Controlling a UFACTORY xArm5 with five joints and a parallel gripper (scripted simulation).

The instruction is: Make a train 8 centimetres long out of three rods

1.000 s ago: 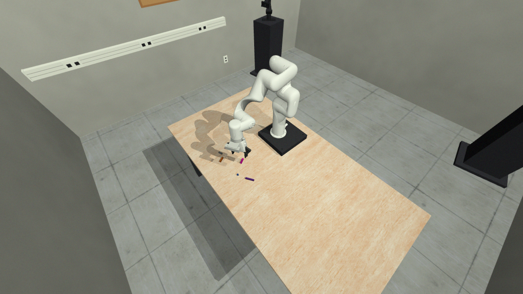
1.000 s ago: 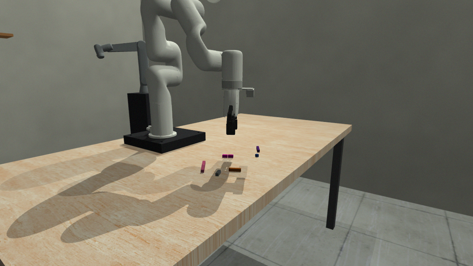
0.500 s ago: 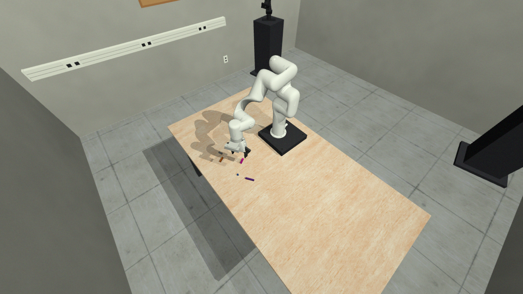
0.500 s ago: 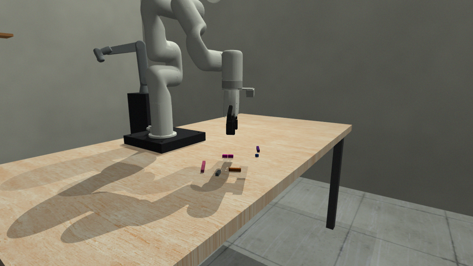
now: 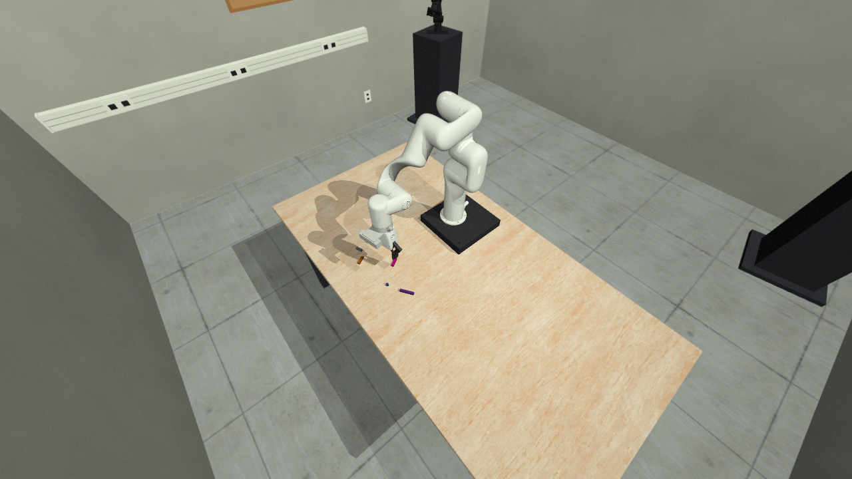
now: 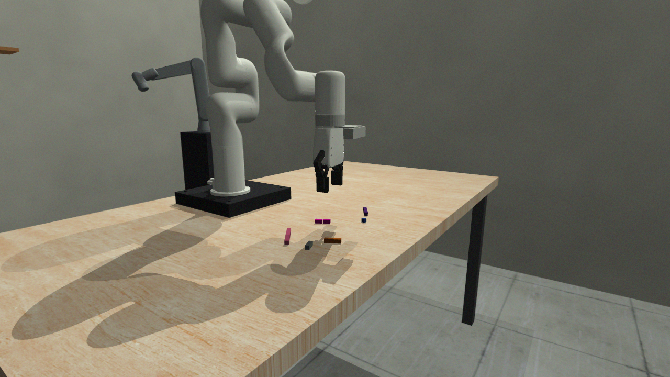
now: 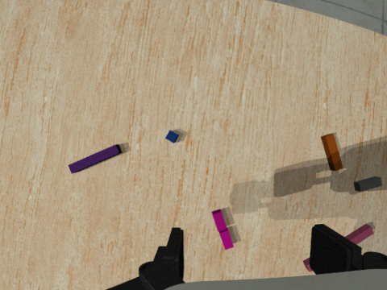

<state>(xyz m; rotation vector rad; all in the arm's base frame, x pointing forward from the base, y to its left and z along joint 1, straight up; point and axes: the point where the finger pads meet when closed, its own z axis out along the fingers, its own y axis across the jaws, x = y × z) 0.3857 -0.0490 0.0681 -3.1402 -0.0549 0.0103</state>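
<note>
Right now my hand is 11 cm to the left of the orange rod, 11 cm above it and 6 cm short of it. Also, from my hand: pink rod: 13 cm to the right, 11 cm below, 5 cm behind; blue rod: 11 cm below, 7 cm ahead, 6 cm to the left; purple rod: 15 cm to the left, 11 cm below, 5 cm ahead.
</note>
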